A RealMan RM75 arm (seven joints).
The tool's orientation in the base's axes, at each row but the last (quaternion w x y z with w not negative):
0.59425, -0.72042, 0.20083, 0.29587
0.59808, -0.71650, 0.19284, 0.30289
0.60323, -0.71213, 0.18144, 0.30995
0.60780, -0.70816, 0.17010, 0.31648
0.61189, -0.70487, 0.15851, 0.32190
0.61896, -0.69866, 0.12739, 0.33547
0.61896, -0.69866, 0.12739, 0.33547
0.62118, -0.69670, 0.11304, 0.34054
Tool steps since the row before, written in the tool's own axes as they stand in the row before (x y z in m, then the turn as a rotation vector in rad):
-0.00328, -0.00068, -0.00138, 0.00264, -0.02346, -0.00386
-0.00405, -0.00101, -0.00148, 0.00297, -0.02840, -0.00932
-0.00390, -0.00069, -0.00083, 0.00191, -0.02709, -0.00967
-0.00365, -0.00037, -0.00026, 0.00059, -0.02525, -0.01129
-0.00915, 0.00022, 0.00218, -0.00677, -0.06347, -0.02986
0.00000, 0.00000, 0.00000, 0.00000, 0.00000, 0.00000
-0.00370, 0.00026, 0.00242, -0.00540, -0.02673, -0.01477
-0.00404, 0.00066, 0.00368, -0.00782, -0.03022, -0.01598
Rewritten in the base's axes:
-0.00175, -0.00140, 0.00285, 0.01773, 0.00140, 0.01600
-0.00206, -0.00158, 0.00359, 0.02224, -0.00285, 0.01999
-0.00227, -0.00111, 0.00316, 0.02070, -0.00358, 0.01974
-0.00241, -0.00070, 0.00269, 0.01896, -0.00572, 0.01932
-0.00750, 0.00050, 0.00566, 0.04192, -0.01721, 0.05397
0.00000, 0.00000, 0.00000, 0.00000, 0.00000, 0.00000
-0.00365, 0.00137, 0.00209, 0.01644, -0.00994, 0.02435
-0.00461, 0.00226, 0.00198, 0.01708, -0.01101, 0.02858

